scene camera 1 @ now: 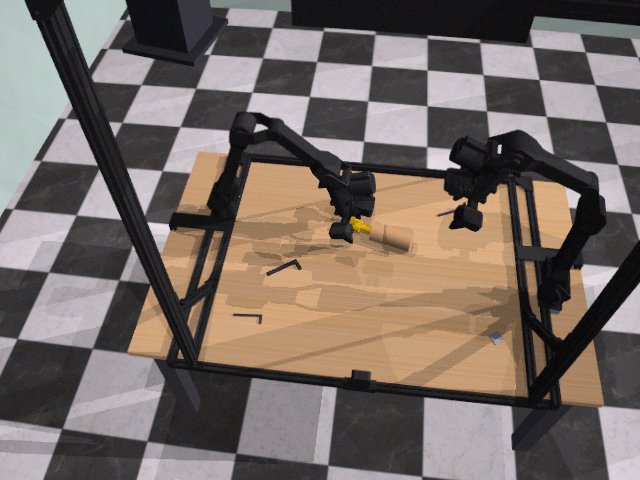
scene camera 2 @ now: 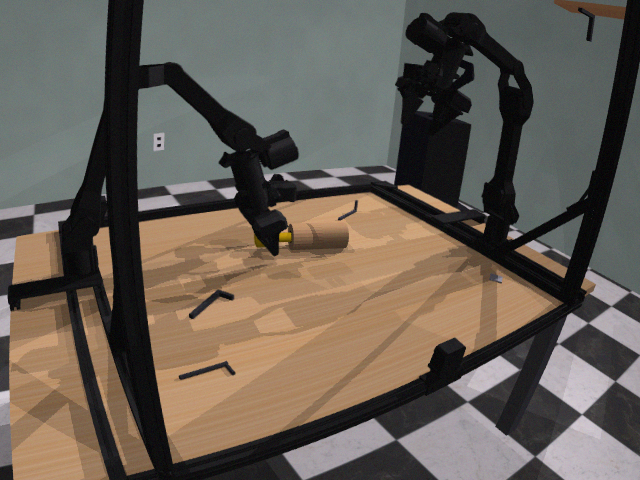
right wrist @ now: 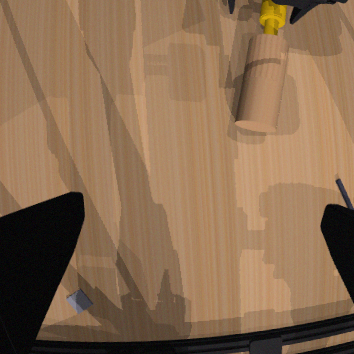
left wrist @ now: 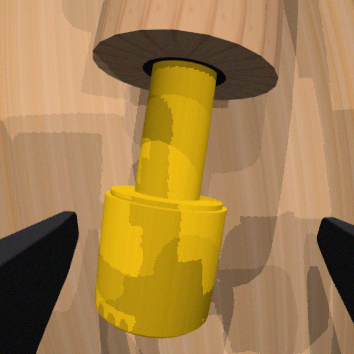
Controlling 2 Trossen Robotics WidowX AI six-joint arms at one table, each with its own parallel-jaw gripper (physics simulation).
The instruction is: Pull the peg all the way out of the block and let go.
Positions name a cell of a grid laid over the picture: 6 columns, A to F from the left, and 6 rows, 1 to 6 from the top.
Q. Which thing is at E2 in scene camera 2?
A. The right gripper.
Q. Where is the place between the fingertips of the right gripper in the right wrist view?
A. D4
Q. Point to a round wooden block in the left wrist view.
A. E1
